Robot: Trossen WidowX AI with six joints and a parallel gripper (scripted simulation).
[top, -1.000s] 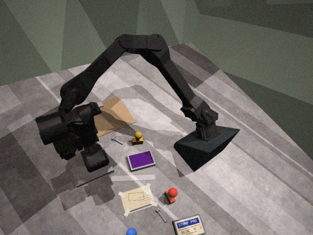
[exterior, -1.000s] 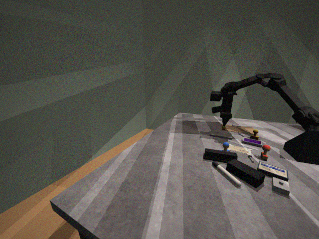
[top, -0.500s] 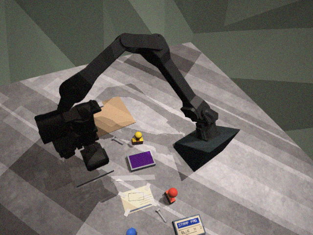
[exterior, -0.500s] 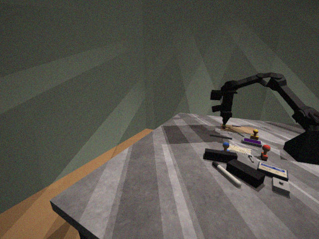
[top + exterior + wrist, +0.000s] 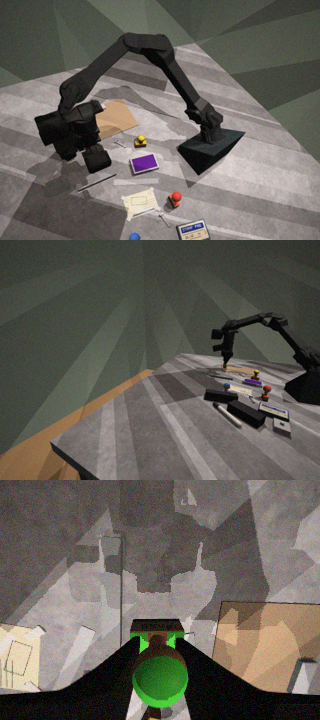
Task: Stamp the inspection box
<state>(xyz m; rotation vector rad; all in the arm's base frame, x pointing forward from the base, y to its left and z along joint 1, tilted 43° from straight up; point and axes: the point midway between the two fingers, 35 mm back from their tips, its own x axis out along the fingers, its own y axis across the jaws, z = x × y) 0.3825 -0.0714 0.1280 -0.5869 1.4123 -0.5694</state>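
Right now my gripper tip is 15 cm past the purple ink pad, 8 cm to the right of it and 8 cm above it. From my gripper tip the other things lie so: thin dark rod: 8 cm below, 5 cm to the left, 1 cm ahead; green stamp: right at my gripper tip; yellow stamp: 18 cm behind, 6 cm below.
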